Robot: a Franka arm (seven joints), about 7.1 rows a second.
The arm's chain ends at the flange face. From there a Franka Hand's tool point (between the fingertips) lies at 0.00 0.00 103.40 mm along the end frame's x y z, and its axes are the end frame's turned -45 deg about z.
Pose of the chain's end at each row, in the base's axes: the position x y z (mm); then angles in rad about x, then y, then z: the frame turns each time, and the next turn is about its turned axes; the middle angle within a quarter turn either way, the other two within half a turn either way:
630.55, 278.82, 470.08, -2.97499, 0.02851, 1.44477
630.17, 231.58, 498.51, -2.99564, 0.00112, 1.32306
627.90, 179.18, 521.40, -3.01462, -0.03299, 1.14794
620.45, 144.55, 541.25, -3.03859, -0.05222, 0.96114
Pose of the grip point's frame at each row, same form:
633.50, 295.96, 368.15, -2.97499, 0.02851, 0.65937
630.29, 246.62, 396.21, -2.99564, 0.00112, 0.53766
624.49, 192.27, 418.89, -3.01462, -0.03299, 0.36254
615.05, 155.17, 438.54, -3.03859, -0.05222, 0.17574

